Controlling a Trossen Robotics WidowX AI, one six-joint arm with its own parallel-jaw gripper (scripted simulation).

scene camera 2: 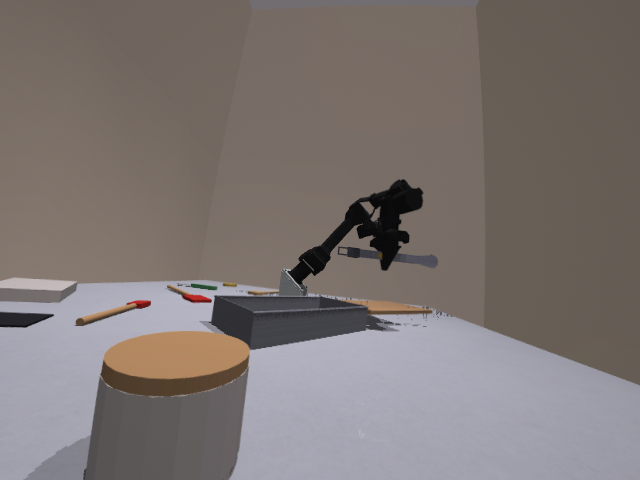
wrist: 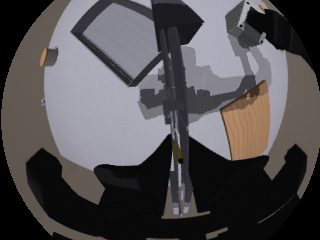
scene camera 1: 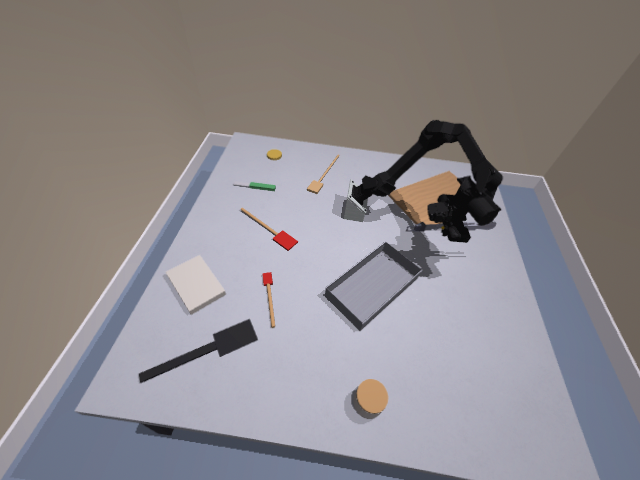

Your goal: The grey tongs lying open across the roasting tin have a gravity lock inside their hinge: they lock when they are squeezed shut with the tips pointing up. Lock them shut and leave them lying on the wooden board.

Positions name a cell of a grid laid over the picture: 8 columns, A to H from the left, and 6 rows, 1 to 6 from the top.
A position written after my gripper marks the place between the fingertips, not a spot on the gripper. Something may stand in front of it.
Labels:
my gripper: scene camera 2 E4; wrist E4; scene camera 1 F3

